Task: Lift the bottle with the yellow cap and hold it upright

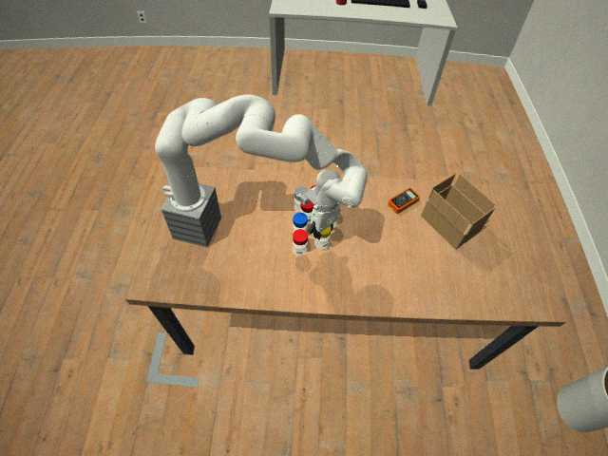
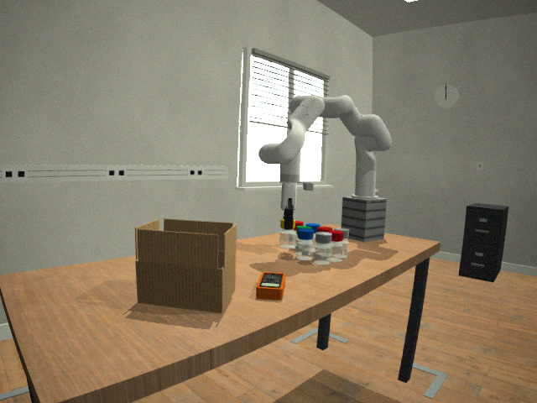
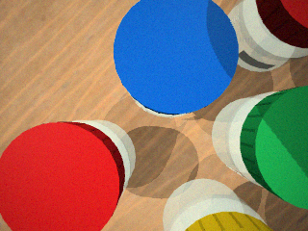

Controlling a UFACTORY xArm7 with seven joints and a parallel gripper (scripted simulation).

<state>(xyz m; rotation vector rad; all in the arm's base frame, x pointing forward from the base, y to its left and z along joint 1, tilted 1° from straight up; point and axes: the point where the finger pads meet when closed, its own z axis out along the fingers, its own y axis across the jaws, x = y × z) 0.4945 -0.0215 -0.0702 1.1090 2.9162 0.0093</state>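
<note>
Now: hand 6 cm to the right of the green-capped bottle, 6 cm above it and 2 cm past it. From my hand the other things lie so: orange multimeter: 33 cm ahead, 26 cm to the left, 10 cm below; then yellow-capped bottle: 5 cm below.
</note>
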